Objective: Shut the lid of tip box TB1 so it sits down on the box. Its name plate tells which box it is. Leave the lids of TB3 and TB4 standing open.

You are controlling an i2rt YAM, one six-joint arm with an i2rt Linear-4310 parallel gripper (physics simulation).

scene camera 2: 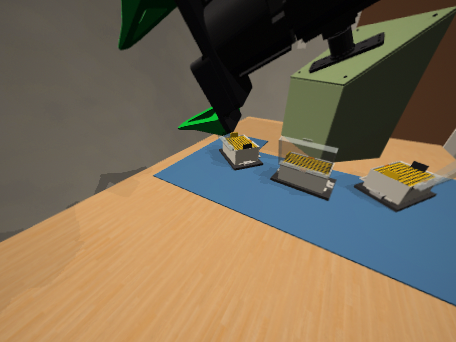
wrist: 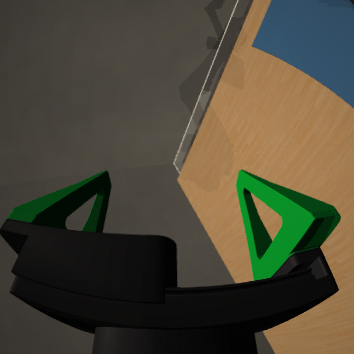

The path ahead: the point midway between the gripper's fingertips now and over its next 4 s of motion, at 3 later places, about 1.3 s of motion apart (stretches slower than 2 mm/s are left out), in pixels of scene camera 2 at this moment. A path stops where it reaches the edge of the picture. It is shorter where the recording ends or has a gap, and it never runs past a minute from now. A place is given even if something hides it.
My gripper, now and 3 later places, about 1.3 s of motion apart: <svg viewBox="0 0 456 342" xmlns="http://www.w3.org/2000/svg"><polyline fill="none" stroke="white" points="155,92 155,102 170,73 169,73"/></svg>
